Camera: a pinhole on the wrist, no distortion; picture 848 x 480 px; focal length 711.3 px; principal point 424.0 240.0 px. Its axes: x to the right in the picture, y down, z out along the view. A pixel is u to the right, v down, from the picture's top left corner.
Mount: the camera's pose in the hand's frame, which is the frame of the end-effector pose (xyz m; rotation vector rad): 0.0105 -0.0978 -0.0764 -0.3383 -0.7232 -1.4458
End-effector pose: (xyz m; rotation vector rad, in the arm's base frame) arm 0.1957 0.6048 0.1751 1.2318 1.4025 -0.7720
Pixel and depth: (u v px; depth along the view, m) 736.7 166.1 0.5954
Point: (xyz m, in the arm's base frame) 0.3838 0.0826 0.2632
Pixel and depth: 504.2 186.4 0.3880
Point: 0.3523 0.3833 0.2489
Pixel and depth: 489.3 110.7 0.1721
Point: 0.1985 0.5348 0.2210
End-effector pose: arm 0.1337 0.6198 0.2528 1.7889 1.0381 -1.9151
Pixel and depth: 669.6 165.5 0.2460
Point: 0.0239 0.5042 0.3233
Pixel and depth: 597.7 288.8 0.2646
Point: 0.0321 0.4840 0.2763
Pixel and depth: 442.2 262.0 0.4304
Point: 0.0709 0.3141 0.2720
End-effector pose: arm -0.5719 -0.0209 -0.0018 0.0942 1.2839 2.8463
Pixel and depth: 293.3 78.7 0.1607
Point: -0.5080 -0.0236 0.0216
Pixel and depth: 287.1 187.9 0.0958
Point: -0.5544 -0.0184 -0.0334
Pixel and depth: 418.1 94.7 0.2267
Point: -0.4773 0.0118 0.0767
